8 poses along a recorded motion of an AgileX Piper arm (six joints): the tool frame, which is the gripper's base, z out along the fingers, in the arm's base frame.
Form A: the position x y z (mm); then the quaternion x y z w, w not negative.
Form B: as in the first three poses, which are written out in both.
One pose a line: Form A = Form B
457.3, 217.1, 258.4, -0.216, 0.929, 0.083, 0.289 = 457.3, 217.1, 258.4, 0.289, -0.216, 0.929, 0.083
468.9, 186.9, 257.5, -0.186, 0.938, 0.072, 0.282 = 468.9, 186.9, 257.5, 0.282, -0.186, 0.938, 0.072
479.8, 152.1, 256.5, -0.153, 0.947, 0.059, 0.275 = 479.8, 152.1, 256.5, 0.275, -0.153, 0.947, 0.059
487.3, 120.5, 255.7, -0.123, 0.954, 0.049, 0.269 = 487.3, 120.5, 255.7, 0.269, -0.123, 0.954, 0.049
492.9, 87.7, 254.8, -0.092, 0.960, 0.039, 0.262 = 492.9, 87.7, 254.8, 0.262, -0.092, 0.960, 0.039
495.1, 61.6, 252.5, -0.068, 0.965, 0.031, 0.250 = 495.1, 61.6, 252.5, 0.250, -0.068, 0.965, 0.031
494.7, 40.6, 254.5, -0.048, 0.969, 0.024, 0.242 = 494.7, 40.6, 254.5, 0.242, -0.048, 0.969, 0.024
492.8, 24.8, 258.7, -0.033, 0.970, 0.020, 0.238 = 492.8, 24.8, 258.7, 0.238, -0.033, 0.970, 0.020
